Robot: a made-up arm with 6 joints.
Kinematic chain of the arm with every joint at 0, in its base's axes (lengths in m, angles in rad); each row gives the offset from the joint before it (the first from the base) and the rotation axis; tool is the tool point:
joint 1: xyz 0 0 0.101 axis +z
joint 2: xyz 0 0.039 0 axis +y
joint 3: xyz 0 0 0.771 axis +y
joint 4: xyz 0 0 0.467 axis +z
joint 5: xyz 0 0 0 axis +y
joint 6: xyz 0 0 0.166 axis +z
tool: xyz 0 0 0
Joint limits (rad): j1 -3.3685..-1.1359 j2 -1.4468..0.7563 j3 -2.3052..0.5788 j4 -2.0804..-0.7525 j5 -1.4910..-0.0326 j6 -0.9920..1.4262
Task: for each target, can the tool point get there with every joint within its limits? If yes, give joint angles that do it. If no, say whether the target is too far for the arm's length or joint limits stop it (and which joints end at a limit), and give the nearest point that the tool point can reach.
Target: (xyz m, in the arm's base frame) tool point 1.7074 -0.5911 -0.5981
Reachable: no: too far | nearest point 1.2165 -0.3516 -0.1882 | short by 0.683 m
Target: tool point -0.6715 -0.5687 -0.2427
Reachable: no: joint limits stop it (at a limit: joint 2, joint 3, joint 4, joint 5) | nearest point -0.7870 -0.6665 0.6955 | short by 0.950 m
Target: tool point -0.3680 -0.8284 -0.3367
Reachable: no: joint limits stop it (at a limit: joint 1, joint 2, joint 3) | nearest point 0.3477 -0.2529 -0.2091 | short by 0.927 m
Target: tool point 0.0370 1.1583 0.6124
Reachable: yes | joints -1.4547 -0.8487 -0.7116 -1.5390 -0.9196 0.0832
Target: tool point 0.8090 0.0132 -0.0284
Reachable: yes | joints -2.9662 -0.9473 -1.9512 -1.8795 -0.5987 -0.7677
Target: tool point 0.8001 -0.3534 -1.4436
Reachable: no: too far | nearest point 0.7680 -0.2354 -0.4347 | short by 1.016 m
